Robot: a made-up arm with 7 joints.
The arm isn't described. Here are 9 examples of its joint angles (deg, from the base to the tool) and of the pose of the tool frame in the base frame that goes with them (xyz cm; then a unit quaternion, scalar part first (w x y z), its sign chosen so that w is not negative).
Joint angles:
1: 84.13 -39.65 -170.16 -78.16 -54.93 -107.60 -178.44
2: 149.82 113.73 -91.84 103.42 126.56 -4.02 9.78
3: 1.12 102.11 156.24 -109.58 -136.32 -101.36 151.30
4: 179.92 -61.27 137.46 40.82 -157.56 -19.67 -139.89
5: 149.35 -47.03 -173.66 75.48 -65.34 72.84 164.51
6: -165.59 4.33 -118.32 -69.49 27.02 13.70 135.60
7: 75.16 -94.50 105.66 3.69 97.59 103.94 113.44
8: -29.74 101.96 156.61 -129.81 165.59 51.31 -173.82
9: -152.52 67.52 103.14 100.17 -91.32 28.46 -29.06
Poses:
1: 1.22 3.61 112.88 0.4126 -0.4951 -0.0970 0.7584
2: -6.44 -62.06 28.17 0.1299 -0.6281 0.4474 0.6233
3: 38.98 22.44 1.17 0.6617 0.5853 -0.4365 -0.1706
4: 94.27 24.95 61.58 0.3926 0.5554 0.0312 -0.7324
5: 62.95 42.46 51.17 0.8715 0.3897 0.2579 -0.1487
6: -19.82 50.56 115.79 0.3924 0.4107 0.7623 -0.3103
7: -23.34 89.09 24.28 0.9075 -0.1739 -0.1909 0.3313
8: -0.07 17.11 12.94 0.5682 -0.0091 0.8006 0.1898
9: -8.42 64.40 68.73 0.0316 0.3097 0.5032 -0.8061
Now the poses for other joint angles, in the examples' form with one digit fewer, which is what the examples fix.
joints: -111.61 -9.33 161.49 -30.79 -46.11 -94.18 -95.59
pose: -18.6 2.7 132.0 0.682 0.329 0.459 0.465
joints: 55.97 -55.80 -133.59 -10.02 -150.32 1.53 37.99
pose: -53.0 64.7 110.3 0.258 -0.114 0.903 -0.325
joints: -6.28 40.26 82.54 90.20 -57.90 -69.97 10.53
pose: 39.4 -45.7 91.5 0.247 -0.704 0.659 0.092
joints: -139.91 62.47 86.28 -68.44 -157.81 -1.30 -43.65
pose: -78.5 3.5 82.5 0.545 -0.675 0.405 -0.288
